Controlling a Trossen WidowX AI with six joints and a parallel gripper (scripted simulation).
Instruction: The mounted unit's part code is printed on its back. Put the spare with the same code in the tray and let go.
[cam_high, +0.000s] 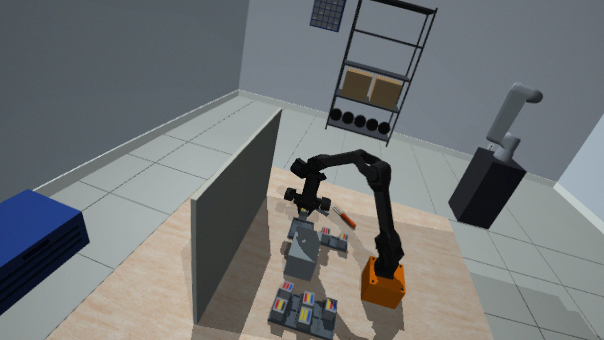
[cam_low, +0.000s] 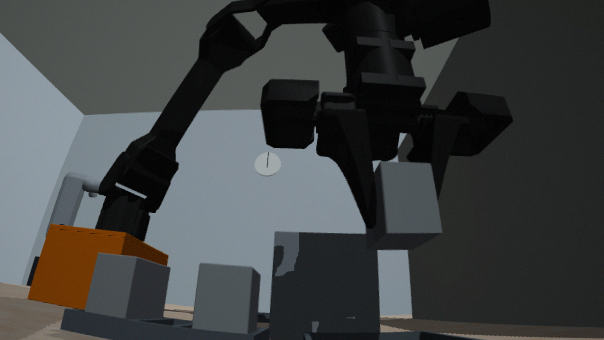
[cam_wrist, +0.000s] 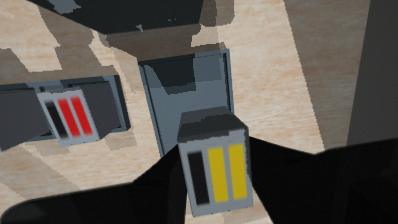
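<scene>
Now: gripper tip 1 cm past the tray and 8 cm above it. The rest, counted from my gripper tip: tall partition: 21 cm ahead, 18 cm to the left, 15 cm above; then grey spare block: 2 cm above; then grey mounted unit: 4 cm behind, 19 cm to the left, 3 cm below.
</scene>
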